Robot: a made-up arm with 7 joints.
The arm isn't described. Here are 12 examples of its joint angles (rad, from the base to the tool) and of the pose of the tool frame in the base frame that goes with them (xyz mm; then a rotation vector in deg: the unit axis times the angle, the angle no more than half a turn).
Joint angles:
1: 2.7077 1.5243 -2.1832 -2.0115 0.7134 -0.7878 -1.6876
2: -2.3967 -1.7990 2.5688 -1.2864 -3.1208 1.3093 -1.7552
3: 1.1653 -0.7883 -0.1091 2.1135 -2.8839 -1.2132 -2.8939
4: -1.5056 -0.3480 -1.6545 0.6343 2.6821 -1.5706 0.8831
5: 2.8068 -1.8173 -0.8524 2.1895 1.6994 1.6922 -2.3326
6: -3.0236 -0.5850 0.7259 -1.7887 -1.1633 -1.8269 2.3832
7: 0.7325 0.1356 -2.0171 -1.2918 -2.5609 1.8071 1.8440
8: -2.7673 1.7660 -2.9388 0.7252 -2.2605 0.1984 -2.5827
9: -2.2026 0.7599 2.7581 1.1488 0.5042 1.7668 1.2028
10: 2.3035 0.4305 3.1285 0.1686 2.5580 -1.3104 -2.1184
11: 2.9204 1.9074 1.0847 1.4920 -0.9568 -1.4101 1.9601
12: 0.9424 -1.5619 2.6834 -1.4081 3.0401 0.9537 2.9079
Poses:
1: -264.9 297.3 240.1 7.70 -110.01 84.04
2: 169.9 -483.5 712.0 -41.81 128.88 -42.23
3: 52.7 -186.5 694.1 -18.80 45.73 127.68
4: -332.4 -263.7 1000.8 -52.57 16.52 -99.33
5: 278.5 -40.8 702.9 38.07 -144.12 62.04
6: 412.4 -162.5 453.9 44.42 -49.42 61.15
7: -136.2 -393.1 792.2 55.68 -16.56 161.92
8: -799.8 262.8 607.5 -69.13 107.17 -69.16
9: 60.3 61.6 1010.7 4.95 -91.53 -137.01
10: -167.0 -73.8 1226.7 116.36 17.88 -16.37
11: -522.5 329.0 192.9 138.70 -5.77 83.69
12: -22.7 412.5 862.7 -49.55 -115.82 -2.75
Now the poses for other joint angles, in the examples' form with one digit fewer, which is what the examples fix.
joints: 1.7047 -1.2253 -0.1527 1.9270 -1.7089 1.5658 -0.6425
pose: 178 102 857 -75.4 -62.1 80.5
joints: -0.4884 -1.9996 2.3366 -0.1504 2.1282 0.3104 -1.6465
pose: -779 -309 91 -7.5 68.5 -6.1
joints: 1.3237 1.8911 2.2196 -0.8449 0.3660 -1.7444 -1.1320
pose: 353 -357 31 44.5 70.7 -91.0
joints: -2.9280 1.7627 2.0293 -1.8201 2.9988 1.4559 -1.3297
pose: -190 -296 274 4.1 -112.0 -14.4
